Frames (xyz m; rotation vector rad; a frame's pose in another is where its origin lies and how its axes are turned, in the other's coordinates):
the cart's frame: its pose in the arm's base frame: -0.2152 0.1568 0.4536 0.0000 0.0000 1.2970
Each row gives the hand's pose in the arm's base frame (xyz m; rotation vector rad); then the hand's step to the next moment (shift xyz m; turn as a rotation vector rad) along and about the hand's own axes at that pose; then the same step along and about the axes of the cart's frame.
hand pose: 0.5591 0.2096 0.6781 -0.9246 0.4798 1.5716
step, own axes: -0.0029 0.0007 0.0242 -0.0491 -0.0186 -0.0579
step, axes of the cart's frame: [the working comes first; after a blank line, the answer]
step, axes of the arm's base frame: -0.0078 0.0160 0.0166 0.0345 -0.0698 0.0069

0.0133 0.0118 0.0166 -0.0579 -0.0521 0.0069
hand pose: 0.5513 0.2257 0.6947 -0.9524 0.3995 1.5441
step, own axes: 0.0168 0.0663 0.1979 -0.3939 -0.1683 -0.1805
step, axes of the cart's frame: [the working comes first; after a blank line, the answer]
step, axes of the arm's base frame: -0.1287 0.1389 0.0894 0.1981 -0.3508 0.2318

0.0989 0.1615 0.0894 -0.2842 -0.2855 0.2318
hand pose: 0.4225 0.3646 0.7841 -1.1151 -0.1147 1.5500
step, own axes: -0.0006 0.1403 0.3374 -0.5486 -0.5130 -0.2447
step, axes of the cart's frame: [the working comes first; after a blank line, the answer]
step, axes of the arm's base frame: -0.3325 0.1165 0.0969 0.4709 -0.3933 0.4976

0.0223 0.3516 0.0969 -0.2513 -0.5597 0.4976
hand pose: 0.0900 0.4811 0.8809 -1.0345 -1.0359 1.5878
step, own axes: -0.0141 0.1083 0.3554 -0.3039 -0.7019 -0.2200
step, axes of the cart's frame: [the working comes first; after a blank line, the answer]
step, axes of the arm's base frame: -0.3611 -0.0884 0.0009 0.4469 -0.1226 0.6471

-0.1828 0.3238 0.0009 0.0028 -0.4634 0.6471
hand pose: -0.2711 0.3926 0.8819 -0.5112 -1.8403 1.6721
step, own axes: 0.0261 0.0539 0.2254 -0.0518 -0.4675 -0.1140
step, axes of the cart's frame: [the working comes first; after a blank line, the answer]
step, axes of the arm's base frame: -0.1726 -0.1466 -0.0560 0.1635 -0.0099 0.4554

-0.1878 0.1265 -0.0560 0.0347 -0.1601 0.4554
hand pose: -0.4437 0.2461 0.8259 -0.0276 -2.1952 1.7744
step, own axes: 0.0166 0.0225 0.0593 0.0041 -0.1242 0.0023
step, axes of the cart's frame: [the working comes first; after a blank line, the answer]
step, axes of the arm's base frame: -0.0350 -0.0477 -0.0283 0.0181 -0.0298 0.1193

-0.0553 0.0208 -0.0283 -0.0238 -0.0255 0.1193
